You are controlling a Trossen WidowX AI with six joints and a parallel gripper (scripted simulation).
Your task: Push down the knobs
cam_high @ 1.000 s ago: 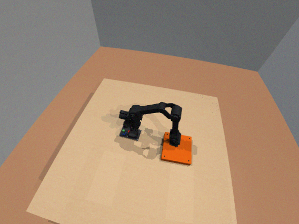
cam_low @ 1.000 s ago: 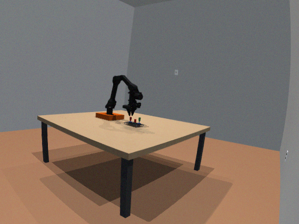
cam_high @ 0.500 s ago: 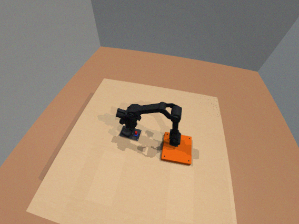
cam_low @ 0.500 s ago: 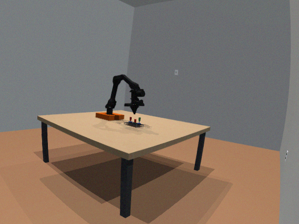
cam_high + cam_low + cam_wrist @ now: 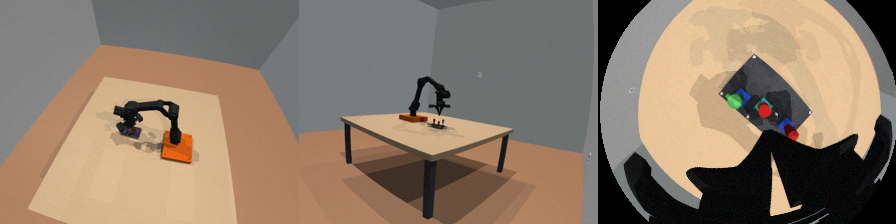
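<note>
My gripper tip is 5 cm short of the green knob, 1 cm to the right of it and 4 cm above it. Also, from my gripper tip: red knob: 5 cm behind, 2 cm to the right, 6 cm below.
</note>
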